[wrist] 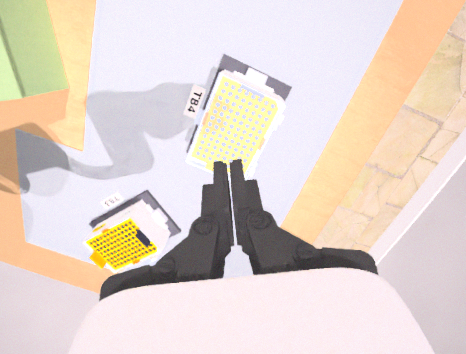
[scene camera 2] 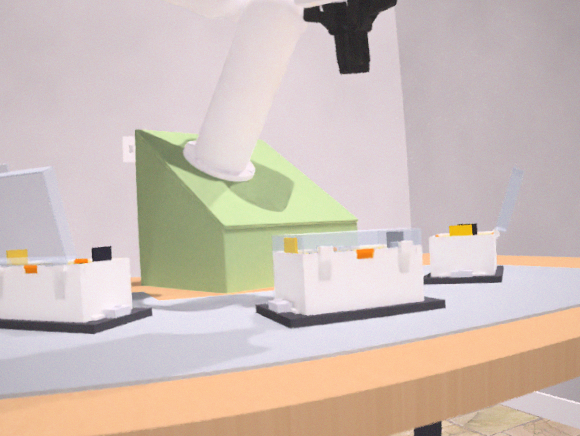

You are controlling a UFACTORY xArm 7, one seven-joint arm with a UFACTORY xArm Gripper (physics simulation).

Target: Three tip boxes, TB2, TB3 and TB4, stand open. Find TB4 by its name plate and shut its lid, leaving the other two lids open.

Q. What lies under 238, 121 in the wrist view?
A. A clear lid.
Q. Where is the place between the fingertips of the gripper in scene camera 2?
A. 355, 73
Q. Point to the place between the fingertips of the gripper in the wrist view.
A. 229, 179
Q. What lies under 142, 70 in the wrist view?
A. A grey-blue mat.
